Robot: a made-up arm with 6 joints. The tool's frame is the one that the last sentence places.
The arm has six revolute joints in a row. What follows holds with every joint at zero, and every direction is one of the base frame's. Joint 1 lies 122.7 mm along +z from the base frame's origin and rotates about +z. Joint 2 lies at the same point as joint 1 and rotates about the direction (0.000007, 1, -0.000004). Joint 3 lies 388.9 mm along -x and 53.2 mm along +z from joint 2 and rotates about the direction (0.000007, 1, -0.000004). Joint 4 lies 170.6 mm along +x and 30.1 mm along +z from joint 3 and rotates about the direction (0.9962, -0.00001, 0.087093). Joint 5 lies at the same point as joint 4 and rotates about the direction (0.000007, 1, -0.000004). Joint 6 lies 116.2 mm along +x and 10 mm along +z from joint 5 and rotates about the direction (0.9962, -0.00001, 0.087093). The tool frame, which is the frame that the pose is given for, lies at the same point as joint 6; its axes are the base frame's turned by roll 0, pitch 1.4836 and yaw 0 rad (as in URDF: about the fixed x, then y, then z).
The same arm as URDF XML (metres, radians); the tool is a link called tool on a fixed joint. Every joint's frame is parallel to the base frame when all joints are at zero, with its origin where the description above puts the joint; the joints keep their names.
<robot name="arm">
  <joint name="tool_joint" type="fixed">
    <parent link="link6"/>
    <child link="tool"/>
    <origin xyz="0.0000 0.0000 0.0000" rpy="0.0000 1.4836 0.0000"/>
  </joint>
  <joint name="joint 6" type="continuous">
    <parent link="link5"/>
    <child link="link6"/>
    <origin xyz="0.1162 0.0000 0.0100" rpy="0.0000 0.0000 0.0000"/>
    <axis xyz="0.9962 0 0.0871"/>
  </joint>
  <joint name="joint 5" type="continuous">
    <parent link="link4"/>
    <child link="link5"/>
    <origin xyz="0.0000 0.0000 0.0000" rpy="0.0000 0.0000 0.0000"/>
    <axis xyz="0 1 0"/>
  </joint>
  <joint name="joint 4" type="continuous">
    <parent link="link3"/>
    <child link="link4"/>
    <origin xyz="0.1706 0.0000 0.0301" rpy="0.0000 0.0000 0.0000"/>
    <axis xyz="0.9962 0 0.0871"/>
  </joint>
  <joint name="joint 3" type="continuous">
    <parent link="link2"/>
    <child link="link3"/>
    <origin xyz="-0.3889 0.0000 0.0532" rpy="0.0000 0.0000 0.0000"/>
    <axis xyz="0 1 0"/>
  </joint>
  <joint name="joint 2" type="continuous">
    <parent link="link1"/>
    <child link="link2"/>
    <origin xyz="0.0000 0.0000 0.0000" rpy="0.0000 0.0000 0.0000"/>
    <axis xyz="0 1 0"/>
  </joint>
  <joint name="joint 1" type="continuous">
    <parent link="base_link"/>
    <child link="link1"/>
    <origin xyz="0.0000 0.0000 0.1227" rpy="0.0000 0.0000 0.0000"/>
    <axis xyz="0 0 1"/>
  </joint>
  <link name="base_link"/>
  <link name="link1"/>
  <link name="link2"/>
  <link name="link3"/>
  <link name="link4"/>
  <link name="link5"/>
  <link name="link6"/>
  <link name="tool"/>
</robot>

